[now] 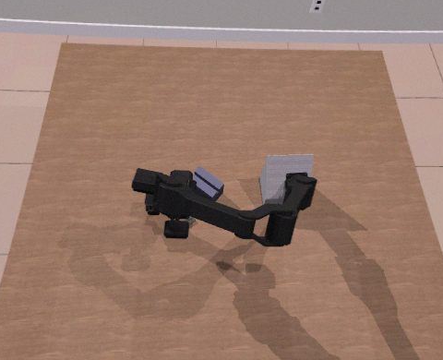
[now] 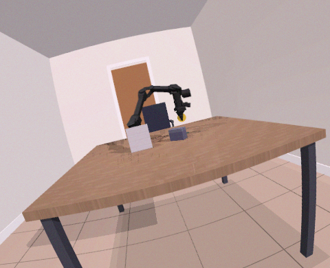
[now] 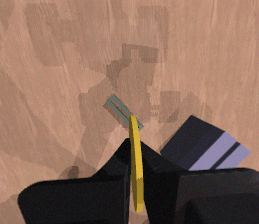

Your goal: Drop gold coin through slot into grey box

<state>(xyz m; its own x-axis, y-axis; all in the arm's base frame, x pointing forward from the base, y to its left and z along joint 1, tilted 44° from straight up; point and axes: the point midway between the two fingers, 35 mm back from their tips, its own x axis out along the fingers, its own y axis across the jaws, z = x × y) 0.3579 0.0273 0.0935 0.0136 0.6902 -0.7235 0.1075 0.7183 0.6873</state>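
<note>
My gripper tip is 2 cm below the gold coin.
</note>
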